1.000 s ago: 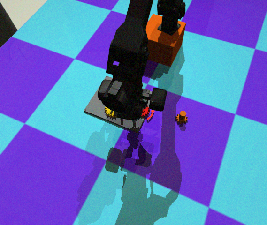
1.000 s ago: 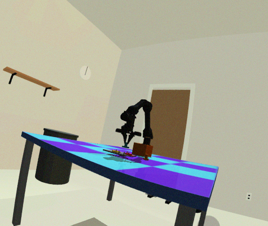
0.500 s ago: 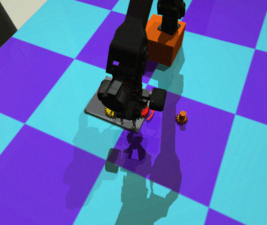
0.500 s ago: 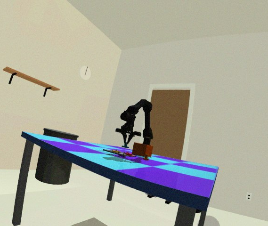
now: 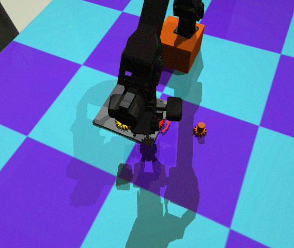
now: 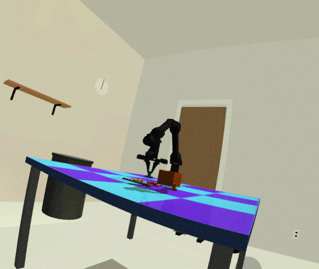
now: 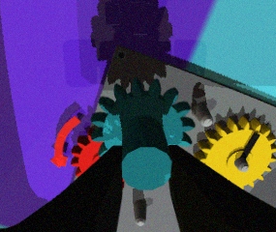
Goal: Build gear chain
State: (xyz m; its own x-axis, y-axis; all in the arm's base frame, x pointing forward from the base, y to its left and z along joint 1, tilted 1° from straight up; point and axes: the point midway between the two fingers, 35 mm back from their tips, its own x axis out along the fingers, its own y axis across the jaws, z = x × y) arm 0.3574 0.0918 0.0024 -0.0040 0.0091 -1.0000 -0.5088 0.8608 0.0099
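Now: gripper tip 130 mm to the right of the small orange gear, 100 mm past it and 60 mm above it. Round my gripper tip: yellow gear (90 mm to the right, 60 mm below); then teal gear (10 mm below); then red arrow (70 mm below, 50 mm behind, 30 mm to the left).
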